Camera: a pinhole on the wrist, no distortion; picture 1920 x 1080 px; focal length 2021.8 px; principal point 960.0 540.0 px. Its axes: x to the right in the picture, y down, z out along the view. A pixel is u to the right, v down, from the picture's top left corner.
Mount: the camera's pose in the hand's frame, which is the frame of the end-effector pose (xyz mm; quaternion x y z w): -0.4 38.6 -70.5 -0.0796 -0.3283 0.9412 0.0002
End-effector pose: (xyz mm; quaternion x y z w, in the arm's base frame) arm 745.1 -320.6 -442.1 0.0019 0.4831 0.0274 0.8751
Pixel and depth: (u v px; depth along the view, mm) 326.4 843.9 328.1
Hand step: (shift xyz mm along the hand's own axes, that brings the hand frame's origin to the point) 54.5 -208.3 167.6
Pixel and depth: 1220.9 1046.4 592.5
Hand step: -157.0 -439.9 283.6
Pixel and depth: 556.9 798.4 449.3
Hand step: 23.6 -288.8 254.2
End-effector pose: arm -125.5 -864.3 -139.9 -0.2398 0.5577 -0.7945 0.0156
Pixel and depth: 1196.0 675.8 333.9
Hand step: -87.8 -183.3 167.5
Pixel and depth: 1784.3 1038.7 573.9
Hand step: -310.1 -414.8 249.9
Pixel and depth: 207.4 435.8 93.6
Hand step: 19.7 -17.3 9.9
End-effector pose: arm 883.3 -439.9 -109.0 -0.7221 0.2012 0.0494 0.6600
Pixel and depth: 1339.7 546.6 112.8
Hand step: -38.2 -30.3 13.2
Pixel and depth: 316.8 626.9 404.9
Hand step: 67.0 -232.1 250.5
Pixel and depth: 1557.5 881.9 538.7
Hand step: -233.6 -357.4 265.1
